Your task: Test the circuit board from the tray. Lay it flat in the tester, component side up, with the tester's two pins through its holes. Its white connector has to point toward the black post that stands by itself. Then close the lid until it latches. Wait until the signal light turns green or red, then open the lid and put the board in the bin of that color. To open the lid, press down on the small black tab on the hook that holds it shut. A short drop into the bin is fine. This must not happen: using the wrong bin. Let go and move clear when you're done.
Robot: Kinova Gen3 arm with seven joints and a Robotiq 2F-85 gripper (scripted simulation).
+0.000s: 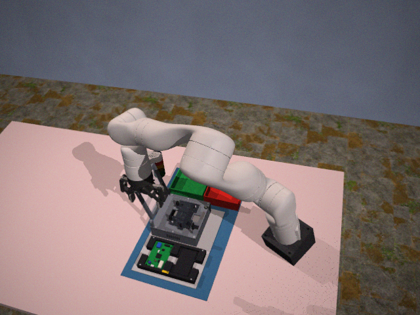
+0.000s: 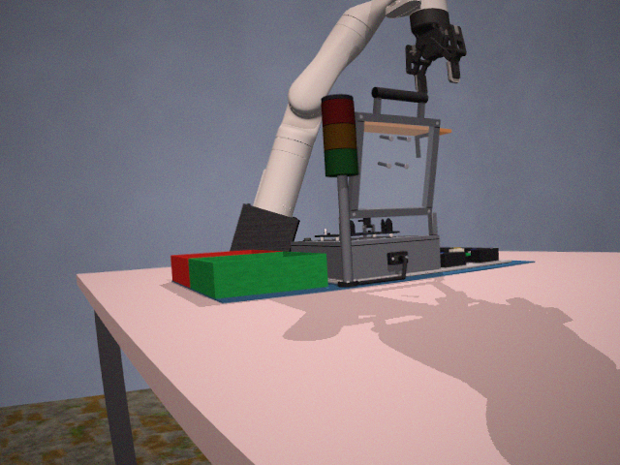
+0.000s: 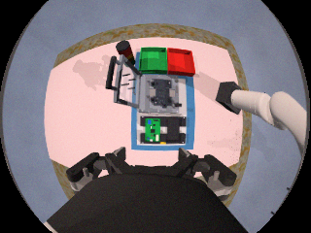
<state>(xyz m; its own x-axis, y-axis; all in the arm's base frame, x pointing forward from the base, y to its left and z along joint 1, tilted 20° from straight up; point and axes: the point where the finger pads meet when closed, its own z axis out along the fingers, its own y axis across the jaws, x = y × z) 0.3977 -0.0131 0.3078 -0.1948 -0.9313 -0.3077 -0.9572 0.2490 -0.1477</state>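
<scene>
Right now the green circuit board is 310 mm below my hand. From my hand the other things lie so: tester lid (50 mm ahead, 180 mm to the right, 150 mm below); green bin (70 mm behind, 360 mm to the right, 310 mm below); red bin (220 mm behind, 330 mm to the right, 310 mm below).
</scene>
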